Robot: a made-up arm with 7 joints. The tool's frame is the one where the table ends. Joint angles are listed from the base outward.
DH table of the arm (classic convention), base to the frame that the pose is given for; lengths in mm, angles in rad. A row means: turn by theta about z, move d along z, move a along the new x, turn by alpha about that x. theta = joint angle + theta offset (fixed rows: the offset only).
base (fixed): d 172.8, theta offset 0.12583, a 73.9, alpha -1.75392
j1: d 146.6, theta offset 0, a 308.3, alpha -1.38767
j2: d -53, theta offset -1.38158, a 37.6, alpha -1.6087
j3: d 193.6, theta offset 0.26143, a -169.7, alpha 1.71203
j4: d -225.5, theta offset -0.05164, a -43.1, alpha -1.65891
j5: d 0, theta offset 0.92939, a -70.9, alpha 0
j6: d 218.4, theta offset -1.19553, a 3, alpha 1.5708
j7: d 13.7, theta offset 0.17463, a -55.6, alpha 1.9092
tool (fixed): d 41.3, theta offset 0.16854, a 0, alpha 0
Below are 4 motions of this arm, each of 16 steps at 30 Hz.
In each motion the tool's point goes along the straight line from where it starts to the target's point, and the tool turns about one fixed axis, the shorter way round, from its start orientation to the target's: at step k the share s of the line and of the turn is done. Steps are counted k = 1, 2, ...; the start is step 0. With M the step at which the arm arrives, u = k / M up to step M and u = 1 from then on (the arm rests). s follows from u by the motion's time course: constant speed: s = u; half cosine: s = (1 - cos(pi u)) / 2; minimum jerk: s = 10 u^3 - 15 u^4 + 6 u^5.
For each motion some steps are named. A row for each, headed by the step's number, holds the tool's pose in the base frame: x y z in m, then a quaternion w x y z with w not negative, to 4 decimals.
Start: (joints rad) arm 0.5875 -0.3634 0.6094 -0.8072 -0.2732 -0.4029 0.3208
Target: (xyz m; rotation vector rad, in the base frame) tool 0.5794 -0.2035 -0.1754 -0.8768 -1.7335 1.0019
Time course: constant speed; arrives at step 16
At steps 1, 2, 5, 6, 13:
1: 0.7262 0.0304 -0.1777 0.5046 -0.3446 -0.5217 0.5954
2: 0.7165 0.0148 -0.1775 0.5027 -0.3461 -0.5352 0.5840
5: 0.6871 -0.0319 -0.1771 0.4961 -0.3501 -0.5746 0.5488
6: 0.6773 -0.0475 -0.1769 0.4936 -0.3512 -0.5874 0.5367
13: 0.6088 -0.1567 -0.1759 0.4716 -0.3559 -0.6713 0.4475

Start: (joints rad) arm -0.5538 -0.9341 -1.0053 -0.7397 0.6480 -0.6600 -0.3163
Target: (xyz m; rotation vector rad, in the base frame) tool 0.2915 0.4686 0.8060 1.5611 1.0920 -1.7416
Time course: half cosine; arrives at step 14
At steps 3, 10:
3: 0.3213 0.5563 0.6644 0.4452 0.4703 0.2402 -0.7232
10: 0.2978 0.4871 0.7761 0.3143 0.5611 0.3735 -0.6684

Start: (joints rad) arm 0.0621 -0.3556 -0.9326 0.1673 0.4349 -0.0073 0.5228
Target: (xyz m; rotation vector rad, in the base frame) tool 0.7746 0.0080 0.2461 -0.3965 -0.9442 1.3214
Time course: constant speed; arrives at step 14
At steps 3, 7, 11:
3: 0.7492 0.1710 0.4032 0.5642 -0.6019 -0.2142 0.5230
7: 0.7584 0.1117 0.3461 0.6206 -0.4588 -0.2976 0.5620
11: 0.7677 0.0524 0.2889 0.6570 -0.3010 -0.3714 0.5830

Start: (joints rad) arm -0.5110 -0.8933 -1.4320 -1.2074 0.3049 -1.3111 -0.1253
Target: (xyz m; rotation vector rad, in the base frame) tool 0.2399 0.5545 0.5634 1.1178 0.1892 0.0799
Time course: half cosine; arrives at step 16
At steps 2, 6, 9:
2: 0.2652 0.6041 0.4981 0.7911 0.4947 -0.0728 -0.3524
6: 0.2581 0.5902 0.5165 0.8212 0.5142 -0.0271 -0.2461
9: 0.2505 0.5753 0.5361 0.8400 0.5266 0.0220 -0.1288

